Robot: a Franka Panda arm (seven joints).
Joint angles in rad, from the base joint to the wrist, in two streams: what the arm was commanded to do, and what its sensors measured. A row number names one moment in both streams.
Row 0, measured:
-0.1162 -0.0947 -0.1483 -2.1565 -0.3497 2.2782 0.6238
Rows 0 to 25, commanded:
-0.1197 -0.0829 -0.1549 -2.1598 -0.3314 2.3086 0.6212
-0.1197 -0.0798 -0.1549 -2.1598 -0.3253 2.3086 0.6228
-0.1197 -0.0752 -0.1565 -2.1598 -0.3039 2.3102 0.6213
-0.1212 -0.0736 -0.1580 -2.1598 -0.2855 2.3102 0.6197
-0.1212 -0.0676 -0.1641 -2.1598 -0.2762 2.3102 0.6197
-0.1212 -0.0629 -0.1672 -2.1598 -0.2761 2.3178 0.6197
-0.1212 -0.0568 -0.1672 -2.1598 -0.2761 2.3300 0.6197
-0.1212 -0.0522 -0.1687 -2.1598 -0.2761 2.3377 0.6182
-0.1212 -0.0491 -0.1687 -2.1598 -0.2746 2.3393 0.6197
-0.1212 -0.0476 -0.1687 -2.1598 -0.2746 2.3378 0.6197
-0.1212 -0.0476 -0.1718 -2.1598 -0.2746 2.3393 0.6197
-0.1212 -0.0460 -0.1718 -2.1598 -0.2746 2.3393 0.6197
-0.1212 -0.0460 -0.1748 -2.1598 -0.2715 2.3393 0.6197
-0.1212 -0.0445 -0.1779 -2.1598 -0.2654 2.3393 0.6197
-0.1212 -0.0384 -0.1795 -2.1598 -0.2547 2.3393 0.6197
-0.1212 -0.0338 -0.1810 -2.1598 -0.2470 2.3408 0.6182
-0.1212 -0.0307 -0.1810 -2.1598 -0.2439 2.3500 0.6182
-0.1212 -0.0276 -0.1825 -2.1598 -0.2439 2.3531 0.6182
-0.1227 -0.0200 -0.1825 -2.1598 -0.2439 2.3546 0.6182
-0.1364 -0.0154 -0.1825 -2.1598 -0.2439 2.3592 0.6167
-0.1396 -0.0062 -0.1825 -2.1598 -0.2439 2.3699 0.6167
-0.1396 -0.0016 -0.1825 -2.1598 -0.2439 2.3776 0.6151
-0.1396 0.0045 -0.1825 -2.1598 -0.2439 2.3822 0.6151
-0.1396 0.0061 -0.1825 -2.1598 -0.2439 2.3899 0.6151
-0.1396 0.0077 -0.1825 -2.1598 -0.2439 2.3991 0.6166
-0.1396 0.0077 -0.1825 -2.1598 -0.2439 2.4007 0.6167
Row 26, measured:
-0.1349 0.0056 -0.1856 -2.1566 -0.2558 2.3692 0.6244
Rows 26 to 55, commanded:
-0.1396 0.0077 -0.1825 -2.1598 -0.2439 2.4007 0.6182
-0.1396 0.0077 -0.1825 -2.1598 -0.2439 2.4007 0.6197
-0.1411 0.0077 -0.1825 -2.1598 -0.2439 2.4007 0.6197
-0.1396 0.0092 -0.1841 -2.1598 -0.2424 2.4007 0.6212
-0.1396 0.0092 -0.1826 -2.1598 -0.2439 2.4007 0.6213
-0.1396 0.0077 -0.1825 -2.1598 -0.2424 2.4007 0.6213
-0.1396 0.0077 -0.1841 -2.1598 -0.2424 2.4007 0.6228
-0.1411 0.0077 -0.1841 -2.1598 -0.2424 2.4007 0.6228
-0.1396 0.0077 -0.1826 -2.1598 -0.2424 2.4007 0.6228
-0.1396 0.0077 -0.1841 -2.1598 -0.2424 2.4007 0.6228
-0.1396 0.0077 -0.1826 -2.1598 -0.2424 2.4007 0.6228
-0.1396 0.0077 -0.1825 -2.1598 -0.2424 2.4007 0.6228
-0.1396 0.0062 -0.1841 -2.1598 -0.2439 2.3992 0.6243
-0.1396 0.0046 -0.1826 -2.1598 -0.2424 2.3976 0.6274
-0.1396 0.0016 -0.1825 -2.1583 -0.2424 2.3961 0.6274
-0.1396 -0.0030 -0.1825 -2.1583 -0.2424 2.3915 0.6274
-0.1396 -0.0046 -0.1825 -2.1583 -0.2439 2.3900 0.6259
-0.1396 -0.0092 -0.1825 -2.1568 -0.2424 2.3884 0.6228
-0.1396 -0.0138 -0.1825 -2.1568 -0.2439 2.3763 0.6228
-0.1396 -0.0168 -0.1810 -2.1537 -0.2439 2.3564 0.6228
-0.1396 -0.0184 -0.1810 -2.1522 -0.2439 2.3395 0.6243
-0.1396 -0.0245 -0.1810 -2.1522 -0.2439 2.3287 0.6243
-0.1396 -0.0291 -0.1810 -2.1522 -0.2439 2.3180 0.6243
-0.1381 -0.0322 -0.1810 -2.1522 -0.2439 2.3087 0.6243
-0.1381 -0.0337 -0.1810 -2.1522 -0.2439 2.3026 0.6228
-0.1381 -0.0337 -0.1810 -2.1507 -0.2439 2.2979 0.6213
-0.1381 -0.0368 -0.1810 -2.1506 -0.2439 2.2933 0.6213
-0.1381 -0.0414 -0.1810 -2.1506 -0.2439 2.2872 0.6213
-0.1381 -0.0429 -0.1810 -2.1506 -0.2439 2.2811 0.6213
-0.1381 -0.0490 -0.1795 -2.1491 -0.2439 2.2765 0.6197
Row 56, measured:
-0.1356 -0.0227 -0.1860 -2.1544 -0.2538 2.3140 0.6250
